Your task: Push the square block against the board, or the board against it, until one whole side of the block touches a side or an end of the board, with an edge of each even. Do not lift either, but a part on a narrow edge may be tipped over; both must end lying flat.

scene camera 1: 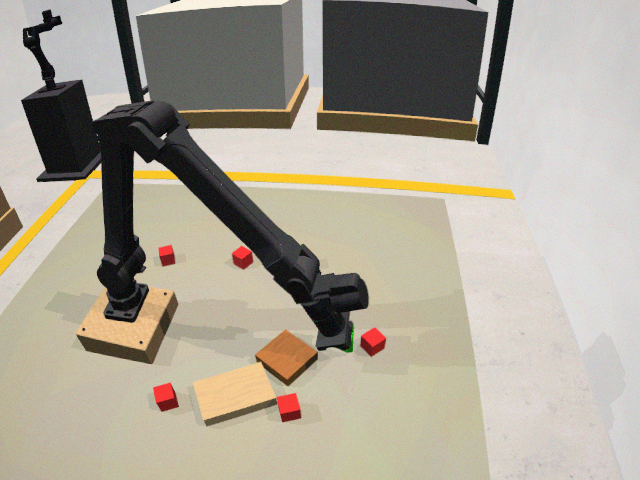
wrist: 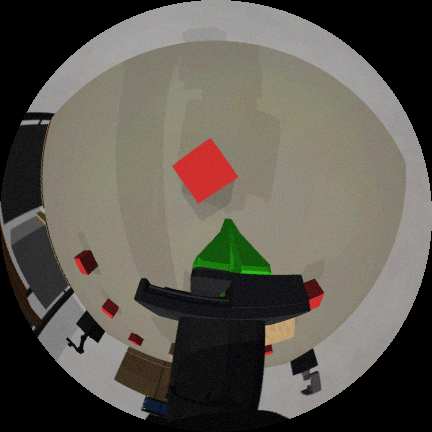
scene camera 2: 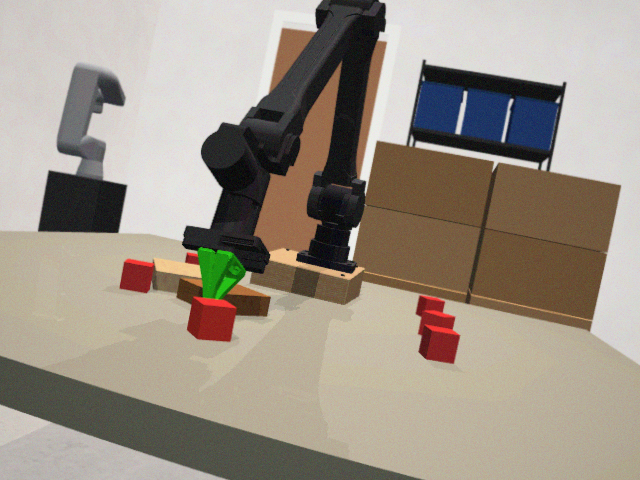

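Pixels of known places: gripper, fingertip midpoint: [scene camera 1: 349, 351] [wrist: 226, 222]; arm's base at its link origin: [scene camera 1: 127, 303] [scene camera 2: 326, 264].
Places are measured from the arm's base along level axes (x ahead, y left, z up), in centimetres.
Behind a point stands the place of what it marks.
The brown square block [scene camera 1: 286, 355] @[z -3.0, x 41.2, y -9.8 cm] [scene camera 2: 252, 304] @[z -4.3, x 42.8, y -4.3 cm] lies flat, turned at an angle to the board. It is hidden in the wrist view. The pale board [scene camera 1: 235, 391] @[z -3.0, x 31.5, y -19.9 cm] [scene camera 2: 174, 273] @[z -3.0, x 38.8, y -18.2 cm] [wrist: 281, 331] @[z -3.0, x 31.5, y -21.5 cm] lies flat, its back right corner close to the block's lower left side in scene camera 1; whether they touch is unclear. The two sides are not parallel, with a wedge-shaped gap between them. My gripper [scene camera 1: 349, 349] @[z -4.6, x 55.1, y -7.0 cm] [scene camera 2: 211, 296] @[z -4.6, x 55.1, y -7.0 cm] [wrist: 226, 222] @[z -4.6, x 55.1, y -7.0 cm] is shut and empty, its green fingers low over the mat, right of the block in scene camera 1, between the block and a red cube.
That red cube [scene camera 1: 373, 341] @[z -2.0, x 60.2, y -6.0 cm] [scene camera 2: 210, 321] @[z -3.8, x 62.5, y -4.2 cm] [wrist: 205, 171] @[z -2.0, x 60.3, y -4.9 cm] is just beyond my fingertips. Another red cube [scene camera 1: 288, 407] @[z -2.0, x 42.9, y -23.4 cm] [scene camera 2: 136, 275] @[z -3.7, x 44.6, y -21.7 cm] [wrist: 313, 294] @[z -2.6, x 44.7, y -21.9 cm] is by the board's right end. A third [scene camera 1: 165, 396] @[z -2.0, x 17.0, y -23.5 cm] is left of the board. More red cubes lie behind. The arm's wooden base [scene camera 1: 118, 346] @[z -0.8, x 2.2, y -12.8 cm] is at the left.
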